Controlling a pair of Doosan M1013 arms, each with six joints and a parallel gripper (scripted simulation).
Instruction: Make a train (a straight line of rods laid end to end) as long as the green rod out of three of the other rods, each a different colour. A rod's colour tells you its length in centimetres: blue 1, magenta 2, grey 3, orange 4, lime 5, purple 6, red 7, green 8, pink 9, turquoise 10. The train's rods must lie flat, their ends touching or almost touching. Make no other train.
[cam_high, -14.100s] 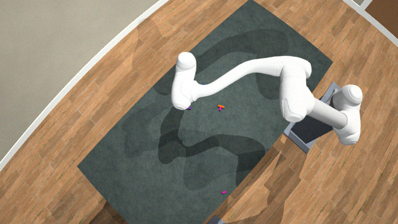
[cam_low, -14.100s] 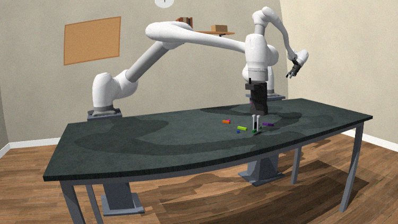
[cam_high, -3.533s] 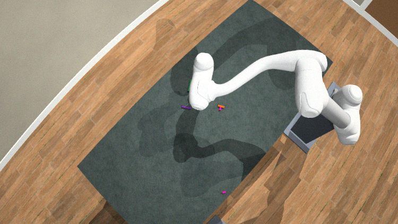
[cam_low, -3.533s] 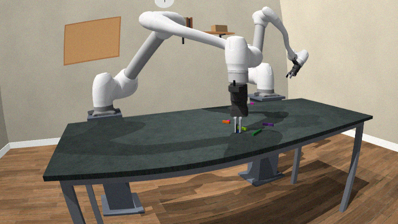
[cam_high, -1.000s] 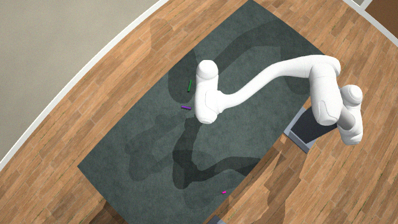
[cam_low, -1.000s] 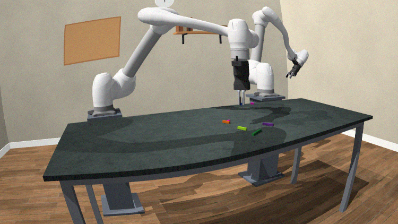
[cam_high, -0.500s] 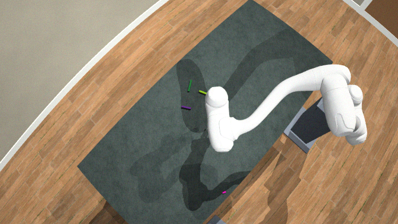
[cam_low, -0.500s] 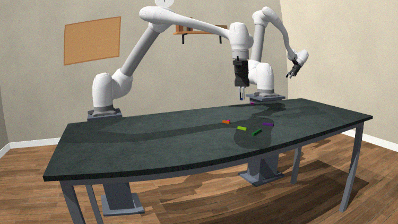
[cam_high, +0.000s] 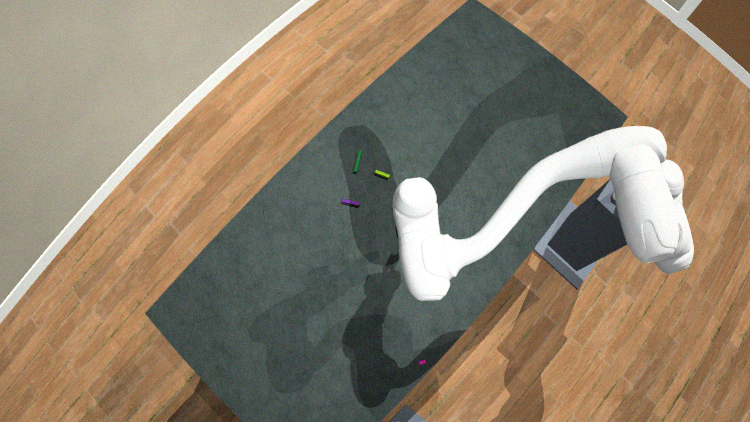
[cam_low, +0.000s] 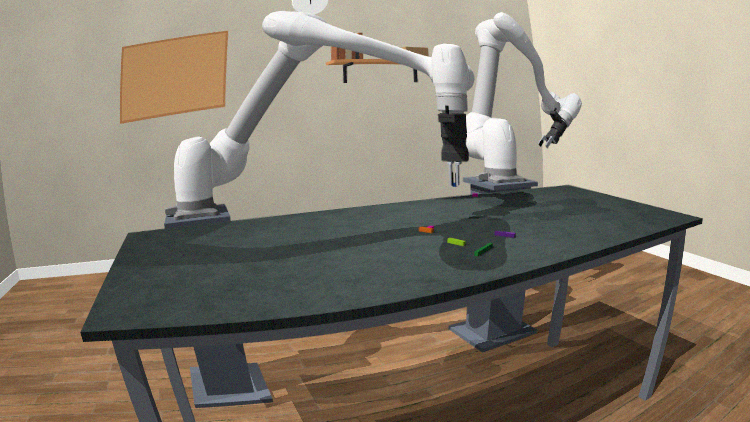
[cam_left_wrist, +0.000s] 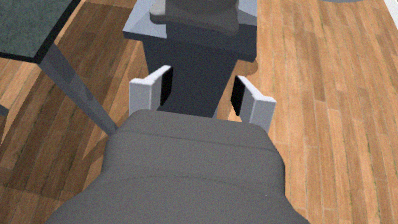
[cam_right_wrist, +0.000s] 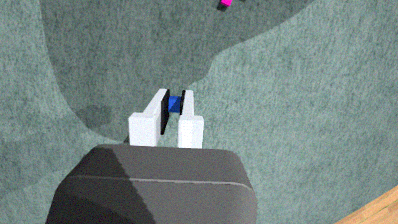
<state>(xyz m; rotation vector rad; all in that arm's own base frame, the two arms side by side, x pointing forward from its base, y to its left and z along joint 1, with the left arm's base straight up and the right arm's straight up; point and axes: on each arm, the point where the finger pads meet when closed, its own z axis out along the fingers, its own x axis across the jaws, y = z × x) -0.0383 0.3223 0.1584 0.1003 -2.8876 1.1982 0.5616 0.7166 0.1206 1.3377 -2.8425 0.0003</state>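
The orange rod lies 120 mm to the right of my right hand, 120 mm below it and 50 mm ahead of it. Also, from my right hand: blue rod (20 mm below); then purple rod (210 mm ahead, 120 mm below, 30 mm to the left); then lime rod (190 mm ahead, 120 mm to the right, 120 mm below).
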